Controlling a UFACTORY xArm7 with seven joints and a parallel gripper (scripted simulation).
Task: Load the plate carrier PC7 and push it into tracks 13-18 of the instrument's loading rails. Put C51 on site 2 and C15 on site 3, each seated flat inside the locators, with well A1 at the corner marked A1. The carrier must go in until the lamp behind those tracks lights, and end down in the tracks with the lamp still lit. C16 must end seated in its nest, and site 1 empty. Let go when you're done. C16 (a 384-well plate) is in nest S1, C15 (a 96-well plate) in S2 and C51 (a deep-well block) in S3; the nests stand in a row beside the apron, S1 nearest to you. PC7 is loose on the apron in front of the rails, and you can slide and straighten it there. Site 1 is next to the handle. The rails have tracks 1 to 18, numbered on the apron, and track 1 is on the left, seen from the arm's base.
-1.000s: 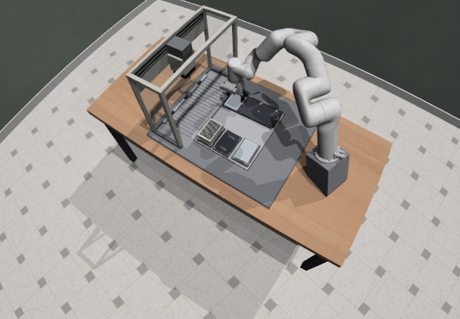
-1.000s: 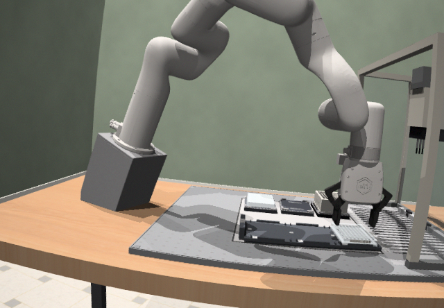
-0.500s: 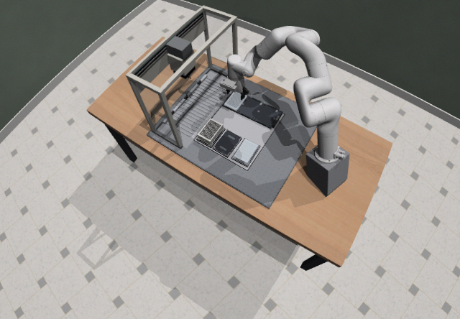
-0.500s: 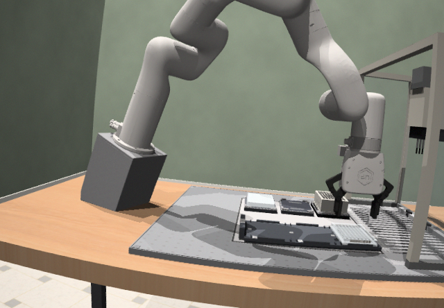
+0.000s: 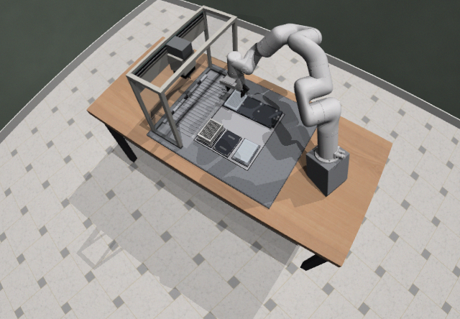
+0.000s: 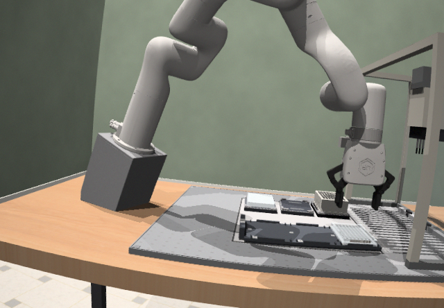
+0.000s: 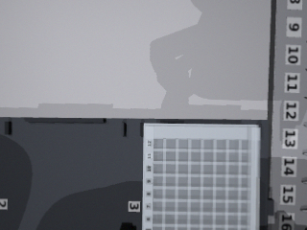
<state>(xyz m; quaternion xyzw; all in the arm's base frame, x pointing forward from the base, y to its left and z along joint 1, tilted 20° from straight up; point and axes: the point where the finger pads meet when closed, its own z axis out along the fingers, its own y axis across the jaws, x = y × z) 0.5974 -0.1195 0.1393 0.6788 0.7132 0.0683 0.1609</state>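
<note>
Now: hand 26 cm to the right of the deep-well block C51 and 6 cm above it. Also, from my hand: dark plate carrier PC7: 11 cm behind, 8 cm below; nest s3: 26 cm to the left, 9 cm below; 96-well plate C15: 8 cm below.
</note>
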